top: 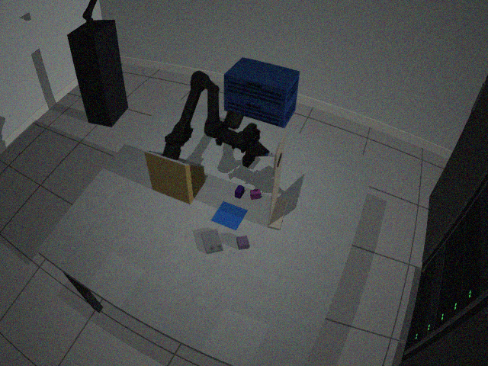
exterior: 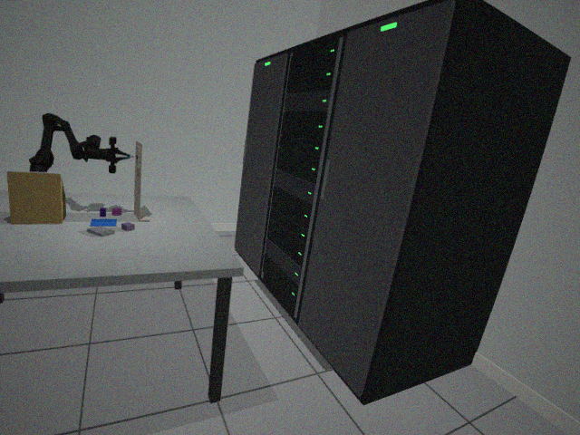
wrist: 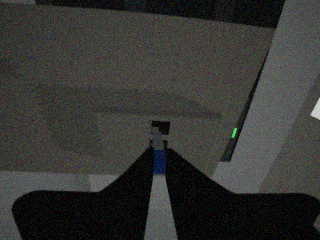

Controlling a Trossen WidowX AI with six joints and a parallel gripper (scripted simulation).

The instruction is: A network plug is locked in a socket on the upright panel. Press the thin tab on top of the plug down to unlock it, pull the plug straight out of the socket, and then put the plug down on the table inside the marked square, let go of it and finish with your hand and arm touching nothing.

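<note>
The blue marked square is 130 mm behind my gripper tip, 70 mm to the right of it and 340 mm below it. Round my gripper tip: grey network plug right at my gripper tip; then grey flat block 160 mm behind, 230 mm to the right, 340 mm below; then beige panel 50 mm ahead, 10 mm to the right, 150 mm below.
</note>
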